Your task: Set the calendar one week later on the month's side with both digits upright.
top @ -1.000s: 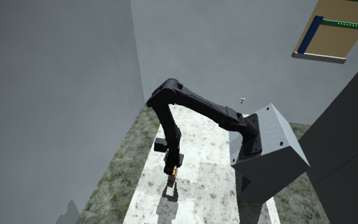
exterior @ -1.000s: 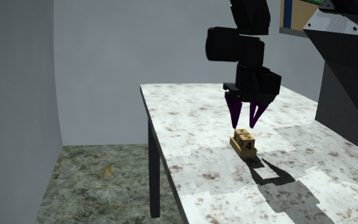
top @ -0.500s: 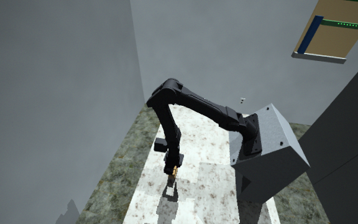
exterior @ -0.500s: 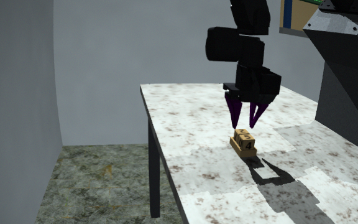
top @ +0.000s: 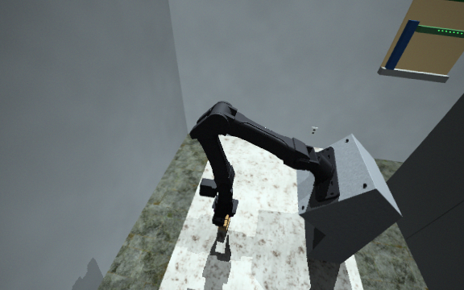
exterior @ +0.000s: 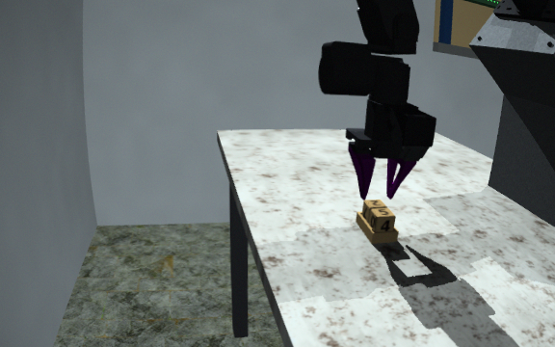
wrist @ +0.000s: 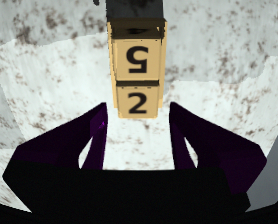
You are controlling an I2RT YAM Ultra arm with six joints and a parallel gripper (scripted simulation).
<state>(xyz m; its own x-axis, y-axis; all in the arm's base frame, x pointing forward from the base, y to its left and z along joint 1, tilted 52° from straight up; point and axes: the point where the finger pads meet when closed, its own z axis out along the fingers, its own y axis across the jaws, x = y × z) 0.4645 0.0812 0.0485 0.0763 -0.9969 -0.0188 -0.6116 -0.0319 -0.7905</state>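
Now: the wooden digit cube 3 cm below my hand.
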